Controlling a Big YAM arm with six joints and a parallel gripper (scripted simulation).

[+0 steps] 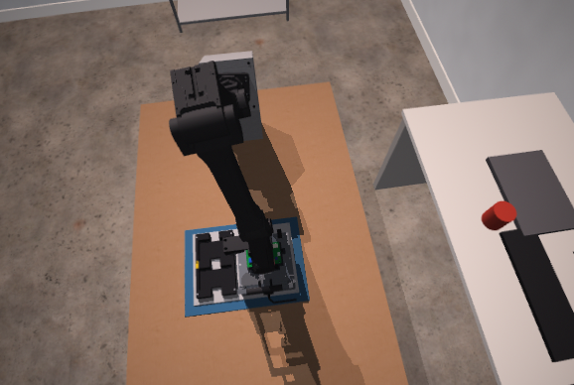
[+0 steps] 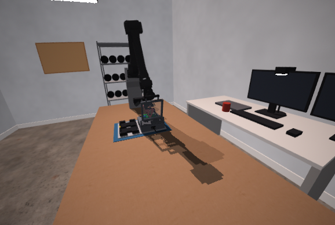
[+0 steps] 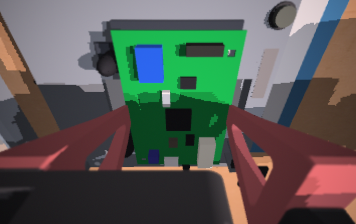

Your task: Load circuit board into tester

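The green circuit board lies right at my hand. From my hand the other things lie so: clear lid 12 cm ahead, 2 cm to the left, 9 cm above.
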